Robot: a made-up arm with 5 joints. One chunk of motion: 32 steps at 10 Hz.
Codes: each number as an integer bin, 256 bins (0 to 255) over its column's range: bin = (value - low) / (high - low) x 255, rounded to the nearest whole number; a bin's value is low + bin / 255 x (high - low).
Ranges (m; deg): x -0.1..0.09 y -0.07..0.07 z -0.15..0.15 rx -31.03..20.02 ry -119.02..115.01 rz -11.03..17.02
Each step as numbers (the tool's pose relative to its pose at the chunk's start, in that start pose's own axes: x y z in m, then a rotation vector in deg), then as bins.
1 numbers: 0.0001 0.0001 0.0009 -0.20 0.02 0.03
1 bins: 134 128 128 154 130 101
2 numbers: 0.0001 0.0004 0.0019 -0.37 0.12 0.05
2 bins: 134 128 129 153 130 101
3 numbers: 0.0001 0.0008 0.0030 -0.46 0.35 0.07
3 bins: 134 129 130 153 130 101
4 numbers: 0.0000 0.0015 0.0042 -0.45 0.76 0.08
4 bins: 134 130 131 153 131 101
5 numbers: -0.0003 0.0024 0.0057 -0.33 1.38 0.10
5 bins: 134 132 132 153 131 101
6 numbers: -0.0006 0.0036 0.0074 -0.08 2.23 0.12
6 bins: 133 134 134 155 132 101
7 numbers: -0.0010 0.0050 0.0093 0.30 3.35 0.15
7 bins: 133 137 135 156 133 102
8 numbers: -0.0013 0.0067 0.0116 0.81 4.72 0.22
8 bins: 132 140 137 159 135 102
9 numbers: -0.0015 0.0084 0.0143 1.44 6.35 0.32
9 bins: 132 143 140 162 137 103
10 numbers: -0.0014 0.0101 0.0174 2.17 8.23 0.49
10 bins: 132 146 142 166 139 105
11 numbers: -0.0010 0.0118 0.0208 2.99 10.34 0.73
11 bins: 133 149 145 170 141 107
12 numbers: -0.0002 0.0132 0.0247 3.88 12.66 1.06
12 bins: 134 152 148 174 143 110
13 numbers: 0.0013 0.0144 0.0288 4.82 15.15 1.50
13 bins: 136 154 152 179 146 114
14 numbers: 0.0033 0.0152 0.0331 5.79 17.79 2.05
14 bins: 139 155 156 184 149 119
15 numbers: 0.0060 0.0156 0.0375 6.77 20.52 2.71
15 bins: 142 156 159 189 152 125
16 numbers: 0.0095 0.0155 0.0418 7.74 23.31 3.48
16 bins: 147 156 163 194 155 132
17 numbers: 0.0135 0.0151 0.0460 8.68 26.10 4.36
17 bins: 152 155 167 198 158 140
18 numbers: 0.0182 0.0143 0.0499 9.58 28.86 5.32
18 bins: 159 154 170 203 161 149
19 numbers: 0.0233 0.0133 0.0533 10.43 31.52 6.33
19 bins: 165 152 173 207 164 158
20 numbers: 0.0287 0.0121 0.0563 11.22 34.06 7.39
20 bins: 173 150 175 211 167 167
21 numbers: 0.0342 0.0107 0.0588 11.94 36.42 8.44
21 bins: 180 147 177 215 169 177
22 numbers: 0.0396 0.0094 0.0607 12.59 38.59 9.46
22 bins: 187 145 179 218 172 186
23 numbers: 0.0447 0.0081 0.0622 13.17 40.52 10.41
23 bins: 194 142 180 221 174 195
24 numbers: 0.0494 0.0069 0.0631 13.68 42.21 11.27
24 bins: 201 140 181 223 176 203
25 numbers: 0.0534 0.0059 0.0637 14.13 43.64 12.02
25 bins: 206 138 182 226 177 210
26 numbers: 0.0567 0.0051 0.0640 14.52 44.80 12.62
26 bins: 210 137 182 228 178 215
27 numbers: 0.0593 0.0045 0.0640 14.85 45.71 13.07
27 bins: 214 136 182 229 179 219
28 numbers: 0.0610 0.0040 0.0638 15.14 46.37 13.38
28 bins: 216 135 182 231 180 222
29 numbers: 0.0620 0.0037 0.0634 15.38 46.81 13.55
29 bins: 217 134 181 232 181 223
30 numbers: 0.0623 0.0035 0.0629 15.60 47.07 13.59
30 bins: 218 134 181 233 181 224
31 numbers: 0.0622 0.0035 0.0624 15.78 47.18 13.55
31 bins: 218 134 181 234 181 223
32 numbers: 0.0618 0.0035 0.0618 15.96 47.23 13.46
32 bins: 217 134 180 235 181 223
